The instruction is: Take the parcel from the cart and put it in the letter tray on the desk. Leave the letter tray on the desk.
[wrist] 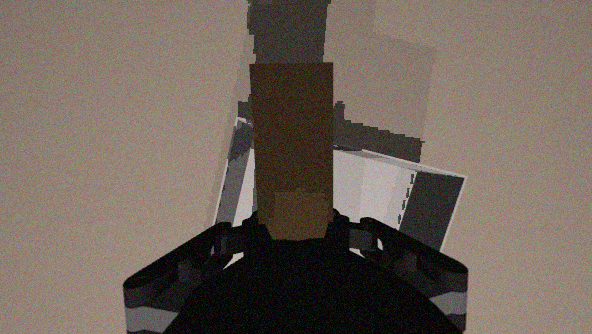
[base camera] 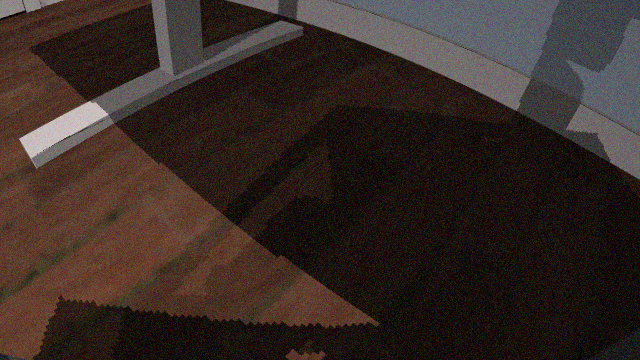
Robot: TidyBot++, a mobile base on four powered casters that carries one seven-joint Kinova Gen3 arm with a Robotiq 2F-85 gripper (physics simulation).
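Frame: origin at the arm's base, x up, y ahead, z left, level; millimetres.
Seen in the pictures: gripper, fingertip midpoint: (wrist: 295, 213).
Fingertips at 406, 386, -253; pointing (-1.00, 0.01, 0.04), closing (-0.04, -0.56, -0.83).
Offsets run from my fingertips to a thing's top centre, as dx, dy, dz. "spot": to the spot under its first point. Level surfaces: height alone.
The brown parcel {+57, +43, -30} (wrist: 294, 135) is held between the fingers in the wrist view and reaches up the middle of the picture. My gripper (wrist: 295, 213) is shut on its near end. The white letter tray {-12, -94, +47} (wrist: 375, 185) is on the desk {dx -82} (wrist: 520, 100), below and behind the parcel in this view, and turned a little relative to it. The parcel and the gripper cover the tray's middle and near side. The parcel is over the tray, with its far end past the tray's far wall. How high it is above the tray I cannot tell. The cart does not show in either view.
In the base camera view a pale desk leg {spot: -712, +359, +483} (base camera: 185, 40) stands on a long foot (base camera: 135, 87) on the wooden floor {dx -802} (base camera: 165, 225). A blue wall (base camera: 480, 30) with a pale skirting board (base camera: 425, 47) runs along the back right. Dark shadows lie across the floor and desk.
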